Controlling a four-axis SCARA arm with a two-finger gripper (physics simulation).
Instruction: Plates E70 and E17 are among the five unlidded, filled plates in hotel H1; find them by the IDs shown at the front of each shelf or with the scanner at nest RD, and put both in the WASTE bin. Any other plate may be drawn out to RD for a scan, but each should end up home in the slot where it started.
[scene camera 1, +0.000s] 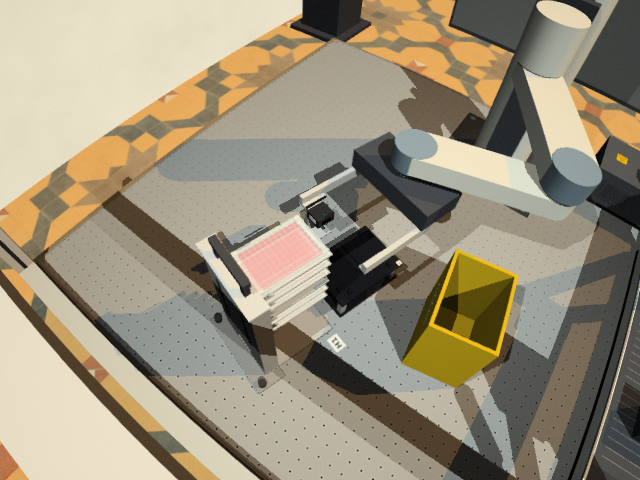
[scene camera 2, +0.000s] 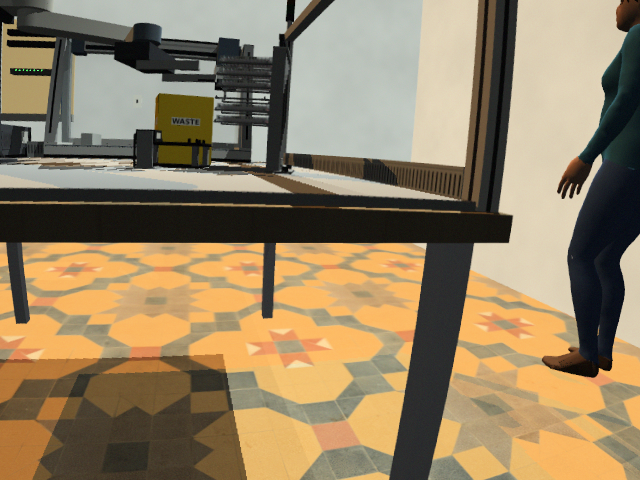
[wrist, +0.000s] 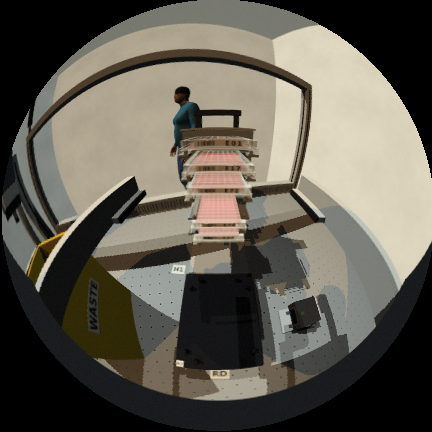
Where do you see my gripper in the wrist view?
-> At 217, 180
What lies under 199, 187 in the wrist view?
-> A plate E71.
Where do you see my gripper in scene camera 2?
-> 208, 72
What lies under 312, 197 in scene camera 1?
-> My gripper.
